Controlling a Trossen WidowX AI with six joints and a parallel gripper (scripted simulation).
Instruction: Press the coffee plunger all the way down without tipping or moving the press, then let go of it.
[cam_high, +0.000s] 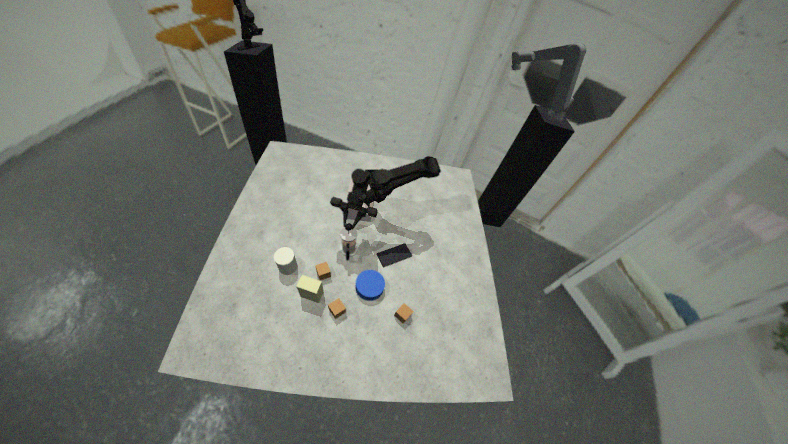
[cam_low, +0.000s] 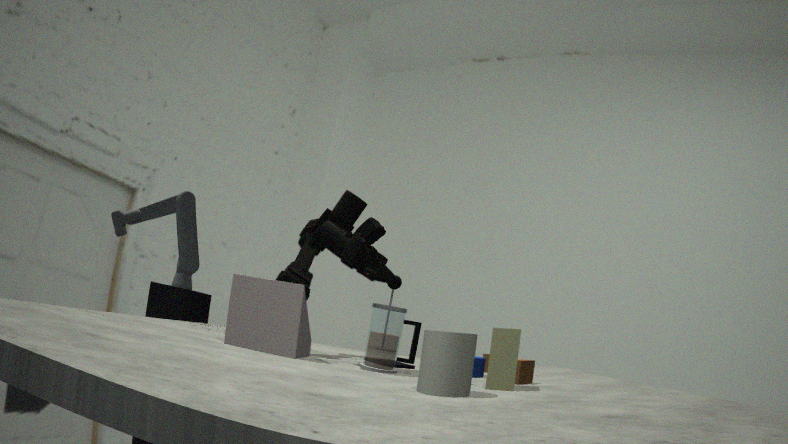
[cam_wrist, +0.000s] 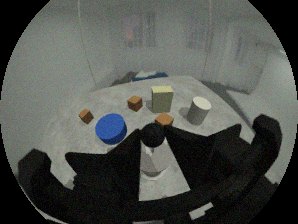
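The coffee press is 100 mm below my gripper tip. Round my gripper tip: black plate 210 mm to the left, 190 mm below, 30 mm behind; then blue disc 170 mm below, 150 mm ahead, 120 mm to the left.
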